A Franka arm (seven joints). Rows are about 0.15 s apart.
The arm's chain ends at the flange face. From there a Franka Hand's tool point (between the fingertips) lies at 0.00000 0.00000 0.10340 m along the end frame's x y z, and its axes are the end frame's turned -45 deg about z.
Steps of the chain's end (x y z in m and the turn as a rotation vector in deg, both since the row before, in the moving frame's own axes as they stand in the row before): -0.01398, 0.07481, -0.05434, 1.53, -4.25, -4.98; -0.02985, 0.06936, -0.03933, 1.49, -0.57, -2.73; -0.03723, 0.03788, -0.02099, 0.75, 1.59, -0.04; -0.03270, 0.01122, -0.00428, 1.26, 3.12, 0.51; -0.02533, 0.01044, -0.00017, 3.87, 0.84, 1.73
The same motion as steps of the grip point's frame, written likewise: -0.06657, 0.03581, -0.05466, 4.09, -1.92, -4.98; -0.06904, 0.02528, -0.03937, 1.46, 0.65, -2.73; -0.05012, 0.00153, -0.02104, -0.59, 1.65, -0.04; -0.02548, -0.01279, -0.00446, -1.32, 3.10, 0.51; -0.01923, -0.01430, -0.00042, 2.14, 3.33, 1.73
